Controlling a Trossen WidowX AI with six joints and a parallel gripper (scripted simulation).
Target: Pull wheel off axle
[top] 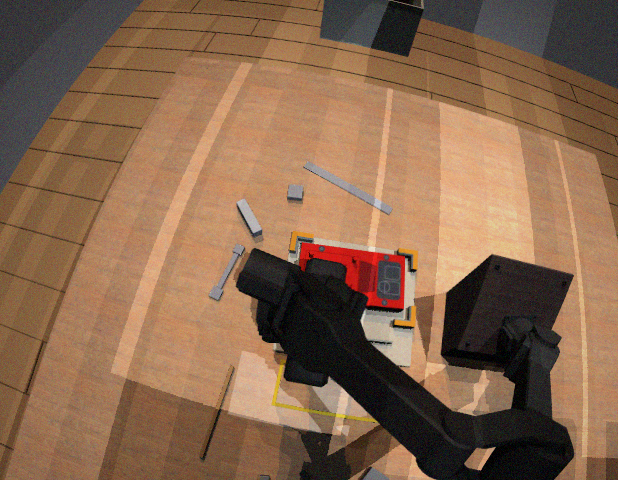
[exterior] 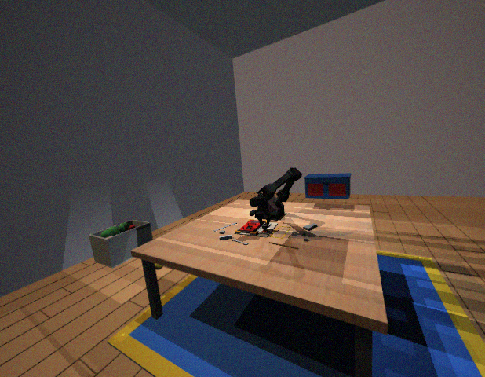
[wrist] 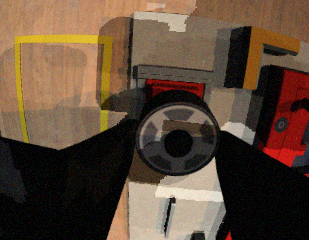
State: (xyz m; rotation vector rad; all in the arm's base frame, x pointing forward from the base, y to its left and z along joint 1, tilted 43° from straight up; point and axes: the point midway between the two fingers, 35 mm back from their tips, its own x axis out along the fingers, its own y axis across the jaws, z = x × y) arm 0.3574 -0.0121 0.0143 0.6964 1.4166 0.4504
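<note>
Right now my gripper tip is 10 mm above the upright axle. Also, from my gripper tip: thin wooden stick (150 mm ahead, 150 mm to the left, 50 mm below); then dark grey wheel (right at my gripper tip); then long strip (60 mm behind, 330 mm to the right, 50 mm below).
</note>
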